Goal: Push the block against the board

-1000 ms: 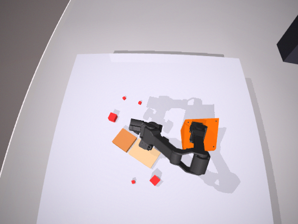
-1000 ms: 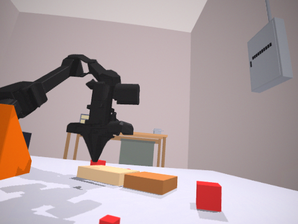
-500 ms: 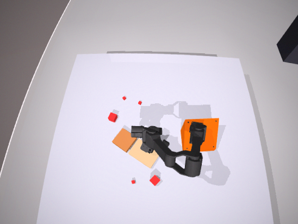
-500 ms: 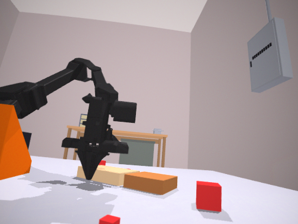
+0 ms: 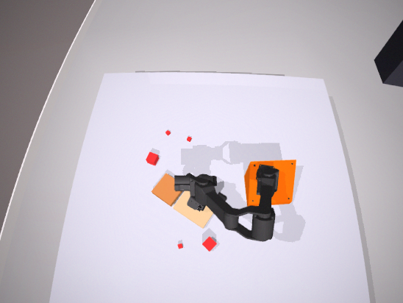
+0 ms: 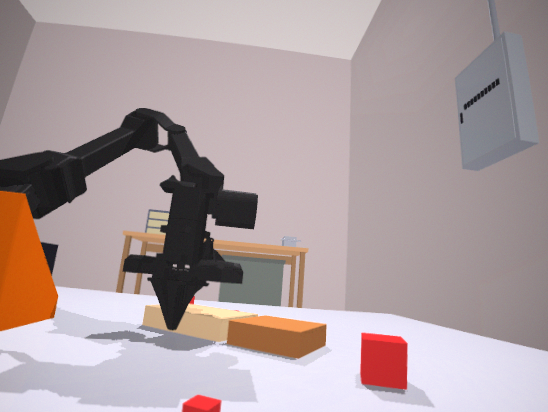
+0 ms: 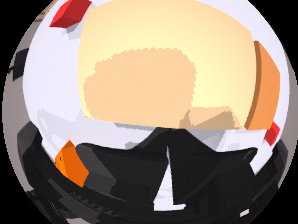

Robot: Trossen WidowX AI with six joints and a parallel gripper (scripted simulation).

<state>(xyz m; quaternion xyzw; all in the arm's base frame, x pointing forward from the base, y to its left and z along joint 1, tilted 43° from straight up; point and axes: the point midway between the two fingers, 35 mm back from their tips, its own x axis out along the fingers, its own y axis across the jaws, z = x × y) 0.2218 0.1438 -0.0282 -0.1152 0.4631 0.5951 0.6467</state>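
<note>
My gripper tip is now 50 mm to the right of the board, 30 mm short of it and 10 mm below it. The rest, counted from my gripper tip: square block (150 mm ahead, 10 mm to the right, 10 mm above).
</note>
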